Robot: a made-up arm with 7 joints. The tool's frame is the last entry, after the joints.
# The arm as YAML. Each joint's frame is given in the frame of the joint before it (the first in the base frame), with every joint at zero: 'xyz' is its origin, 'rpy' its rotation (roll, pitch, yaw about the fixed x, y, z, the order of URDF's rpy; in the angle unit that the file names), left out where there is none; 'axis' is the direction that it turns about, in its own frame. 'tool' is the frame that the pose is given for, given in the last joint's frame.
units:
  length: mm
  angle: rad
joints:
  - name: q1
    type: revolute
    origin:
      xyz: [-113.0, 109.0, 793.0]
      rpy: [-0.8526, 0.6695, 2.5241]
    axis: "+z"
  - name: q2
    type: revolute
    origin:
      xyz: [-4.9, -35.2, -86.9]
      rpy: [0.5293, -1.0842, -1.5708]
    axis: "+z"
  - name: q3
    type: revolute
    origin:
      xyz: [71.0, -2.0, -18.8]
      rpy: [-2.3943, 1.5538, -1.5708]
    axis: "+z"
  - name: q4
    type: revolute
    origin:
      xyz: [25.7, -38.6, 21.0]
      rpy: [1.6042, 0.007, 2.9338]
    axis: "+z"
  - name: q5
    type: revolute
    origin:
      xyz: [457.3, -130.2, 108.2]
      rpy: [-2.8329, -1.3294, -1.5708]
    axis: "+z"
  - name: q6
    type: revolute
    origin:
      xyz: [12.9, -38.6, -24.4]
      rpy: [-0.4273, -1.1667, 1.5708]
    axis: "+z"
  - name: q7
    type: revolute
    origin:
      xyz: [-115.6, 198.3, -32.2]
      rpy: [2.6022, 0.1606, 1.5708]
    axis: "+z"
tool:
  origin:
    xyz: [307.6, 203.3, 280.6]
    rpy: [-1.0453, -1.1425, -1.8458]
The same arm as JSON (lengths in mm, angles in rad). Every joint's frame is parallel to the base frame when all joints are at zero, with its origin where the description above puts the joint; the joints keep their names.
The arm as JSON. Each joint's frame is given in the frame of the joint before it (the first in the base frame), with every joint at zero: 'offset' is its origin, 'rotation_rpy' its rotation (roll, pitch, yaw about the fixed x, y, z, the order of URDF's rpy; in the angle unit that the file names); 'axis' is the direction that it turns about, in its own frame. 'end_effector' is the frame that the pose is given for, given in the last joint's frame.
{"length_unit": "mm", "angle_unit": "rad", "chain": [
  {"id": "q1", "offset": [-113.0, 109.0, 793.0], "rotation_rpy": [0.0, 0.0, 0.0], "axis": [-0.768912, -0.377506, 0.516008]},
  {"id": "q2", "offset": [70.0, 59.0, -21.0], "rotation_rpy": [0.0, 0.0, 0.0], "axis": [0.0125, -0.997391, 0.071099]},
  {"id": "q3", "offset": [-47.0, 22.0, 52.0], "rotation_rpy": [0.0, 0.0, 0.0], "axis": "-x"},
  {"id": "q4", "offset": [-21.0, 28.0, 37.0], "rotation_rpy": [0.0, 0.0, 0.0], "axis": [0.033398, 0.147793, -0.988454]},
  {"id": "q5", "offset": [136.9, -436.0, -170.0], "rotation_rpy": [0.0, 0.0, 0.0], "axis": [0.919087, -0.332295, 0.211797]},
  {"id": "q6", "offset": [-30.0, -26.0, -26.0], "rotation_rpy": [0.0, 0.0, 0.0], "axis": [-0.022699, -0.958559, 0.283988]},
  {"id": "q7", "offset": [-167.0, 79.0, 139.9], "rotation_rpy": [0.0, 0.0, 0.0], "axis": [0.550417, 0.805025, -0.221307]}
], "end_effector": {"offset": [228.0, 274.0, 296.0], "rotation_rpy": [-0.1163, 0.5037, 1.3192]}}

